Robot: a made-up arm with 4 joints. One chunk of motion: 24 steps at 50 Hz.
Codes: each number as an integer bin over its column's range. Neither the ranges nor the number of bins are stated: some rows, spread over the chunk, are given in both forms.
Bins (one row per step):
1: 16 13 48 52
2: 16 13 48 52
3: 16 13 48 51
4: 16 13 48 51
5: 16 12 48 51
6: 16 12 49 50
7: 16 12 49 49
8: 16 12 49 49
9: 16 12 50 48
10: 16 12 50 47
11: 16 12 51 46
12: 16 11 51 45
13: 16 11 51 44
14: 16 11 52 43
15: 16 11 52 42
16: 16 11 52 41
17: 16 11 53 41
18: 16 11 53 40
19: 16 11 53 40
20: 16 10 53 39
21: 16 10 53 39
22: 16 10 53 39
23: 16 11 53 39
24: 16 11 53 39
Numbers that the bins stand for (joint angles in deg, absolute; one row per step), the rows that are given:
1: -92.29 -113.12 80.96 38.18
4: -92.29 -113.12 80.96 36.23
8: -92.29 -117.95 85.38 32.34
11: -92.29 -117.95 94.22 26.50
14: -92.29 -122.78 98.64 20.66
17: -92.29 -122.78 103.06 16.77
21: -92.29 -127.61 103.06 12.88
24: -92.29 -122.78 103.06 12.88
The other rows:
2: -92.29 -113.12 80.96 38.18
3: -92.29 -113.12 80.96 36.23
5: -92.29 -117.95 80.96 36.23
6: -92.29 -117.95 85.38 34.29
7: -92.29 -117.95 85.38 32.34
9: -92.29 -117.95 89.80 30.39
10: -92.29 -117.95 89.80 28.45
12: -92.29 -122.78 94.22 24.56
13: -92.29 -122.78 94.22 22.61
15: -92.29 -122.78 98.64 18.72
16: -92.29 -122.78 98.64 16.77
18: -92.29 -122.78 103.06 14.82
19: -92.29 -122.78 103.06 14.82
20: -92.29 -127.61 103.06 12.88
22: -92.29 -127.61 103.06 12.88
23: -92.29 -122.78 103.06 12.88

